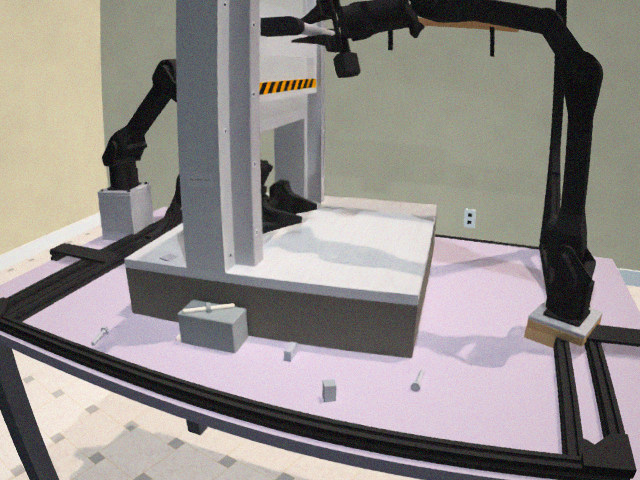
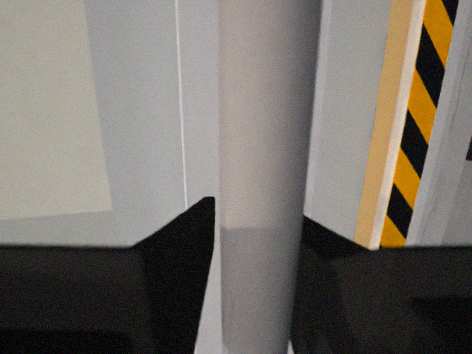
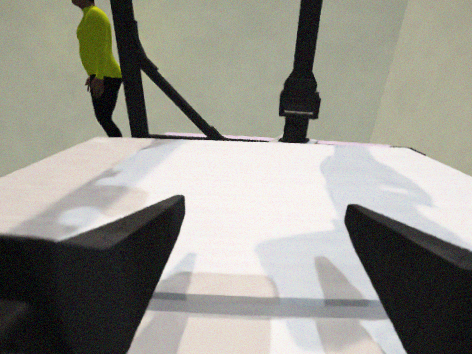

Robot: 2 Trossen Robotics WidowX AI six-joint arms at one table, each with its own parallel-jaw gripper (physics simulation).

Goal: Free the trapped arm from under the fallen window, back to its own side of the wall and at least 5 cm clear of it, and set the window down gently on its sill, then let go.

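Pixels of known places: right gripper, fingertip midpoint: (image 1: 309,213) (image 3: 264,207); left arm's base, origin of the base link: (image 1: 567,313) (image 3: 293,140); right arm's base, origin of the base link: (image 1: 124,187).
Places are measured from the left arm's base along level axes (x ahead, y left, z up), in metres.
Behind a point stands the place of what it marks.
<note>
The white window (image 1: 289,67) @[x 0.482, y 0.150, z 0.347 m], with a yellow-black striped strip (image 1: 286,86) @[x 0.473, y 0.164, z 0.314 m] (image 2: 418,100) @[x 0.504, y 0.113, z 0.318 m] near its lower edge, hangs raised between grey wall posts, high above the pale sill (image 1: 356,279) (image 3: 225,175). My left gripper (image 1: 300,29) @[x 0.479, y 0.149, z 0.405 m] (image 2: 238,207) @[x 0.479, y 0.149, z 0.405 m] is shut on the window's round grey handle (image 1: 317,29) @[x 0.425, y 0.138, z 0.413 m] (image 2: 267,125) @[x 0.456, y 0.087, z 0.414 m], which stands between its fingers; a thin gap shows beside the left finger. My right gripper (image 1: 309,212) @[x 0.457, y 0.126, z 0.087 m] (image 3: 264,207) @[x 0.457, y 0.126, z 0.087 m] is open and empty, low over the sill beneath the window; its fingertips poke past the near post, which hides the rest of it.
The near wall post (image 1: 201,155) stands on the platform and hides part of the right arm. A grey block (image 1: 212,330) with a pale rod stands before the platform. Small grey pieces (image 1: 329,390) @[x 0.161, y 0.366, z -0.021 m] (image 1: 290,351) @[x 0.265, y 0.338, z -0.024 m] and bolts (image 1: 416,381) @[x 0.104, y 0.267, z -0.030 m] (image 1: 99,335) @[x 0.493, y 0.535, z -0.031 m] lie on the table.
</note>
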